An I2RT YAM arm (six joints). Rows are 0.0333 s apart.
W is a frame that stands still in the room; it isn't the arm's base.
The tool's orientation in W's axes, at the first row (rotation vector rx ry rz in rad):
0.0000, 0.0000, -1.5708
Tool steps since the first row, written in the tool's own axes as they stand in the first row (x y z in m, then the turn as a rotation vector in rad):
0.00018, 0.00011, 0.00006, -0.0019, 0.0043, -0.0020
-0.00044, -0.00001, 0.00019, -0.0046, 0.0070, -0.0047
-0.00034, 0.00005, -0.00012, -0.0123, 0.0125, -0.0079
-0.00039, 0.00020, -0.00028, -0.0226, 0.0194, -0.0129
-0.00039, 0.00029, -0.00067, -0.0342, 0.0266, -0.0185
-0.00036, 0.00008, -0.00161, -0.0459, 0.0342, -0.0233
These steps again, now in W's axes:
0.00011, -0.00018, 0.00006, 0.0043, 0.0019, -0.0020
-0.00001, 0.00044, 0.00019, 0.0070, 0.0046, -0.0047
0.00005, 0.00034, -0.00012, 0.0125, 0.0123, -0.0079
0.00020, 0.00039, -0.00028, 0.0194, 0.0226, -0.0129
0.00029, 0.00039, -0.00067, 0.0266, 0.0342, -0.0185
0.00008, 0.00036, -0.00161, 0.0342, 0.0459, -0.0233

